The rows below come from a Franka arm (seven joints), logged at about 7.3 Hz.
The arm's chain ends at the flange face. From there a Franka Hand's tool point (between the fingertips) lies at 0.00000 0.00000 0.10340 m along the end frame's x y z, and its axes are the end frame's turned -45 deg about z.
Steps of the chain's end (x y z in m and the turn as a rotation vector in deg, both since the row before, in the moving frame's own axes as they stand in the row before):
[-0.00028 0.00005 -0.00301 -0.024 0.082 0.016]
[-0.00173 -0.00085 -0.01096 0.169 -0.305 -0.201]
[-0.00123 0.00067 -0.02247 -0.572 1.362 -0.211]
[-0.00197 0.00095 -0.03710 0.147 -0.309 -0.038]
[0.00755 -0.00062 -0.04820 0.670 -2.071 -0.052]
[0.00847 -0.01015 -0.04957 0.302 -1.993 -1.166]
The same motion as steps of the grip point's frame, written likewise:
[-0.00016 -0.00003 -0.00301 -0.075 0.041 0.016]
[-0.00080 -0.00243 -0.01096 0.335 -0.096 -0.201]
[-0.00033 0.00207 -0.02250 -1.368 0.559 -0.211]
[-0.00227 -0.00130 -0.03710 0.322 -0.115 -0.038]
[0.00399 0.00140 -0.04827 1.938 -0.991 -0.052]
[0.01098 -0.00409 -0.04963 1.623 -1.196 -1.166]

